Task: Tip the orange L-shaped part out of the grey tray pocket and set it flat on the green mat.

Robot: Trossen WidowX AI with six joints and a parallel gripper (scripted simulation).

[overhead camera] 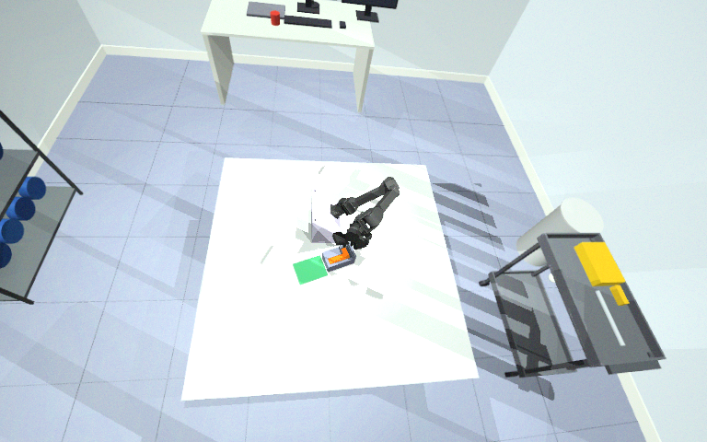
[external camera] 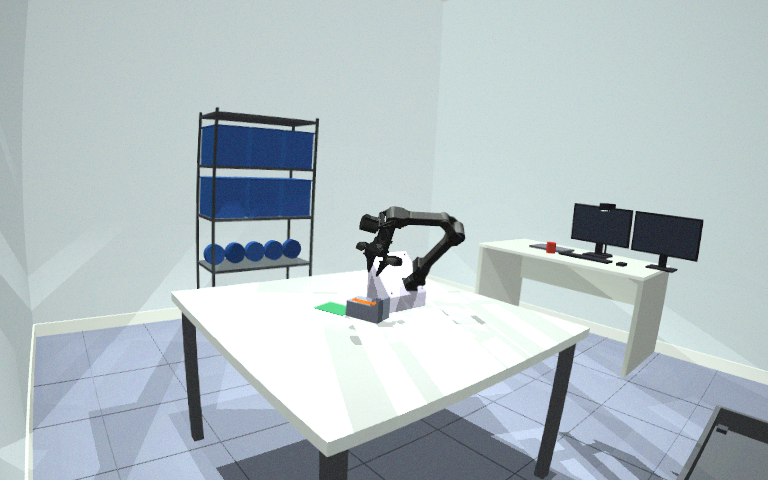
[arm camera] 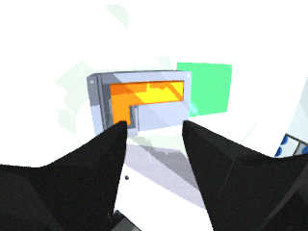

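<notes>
Now: the orange L-shaped part 1 cm behind my gripper tip, 2 cm to the right of it and 13 cm below it. From my gripper tip the other things lie so: green mat (6 cm ahead, 17 cm to the right, 20 cm below).
</notes>
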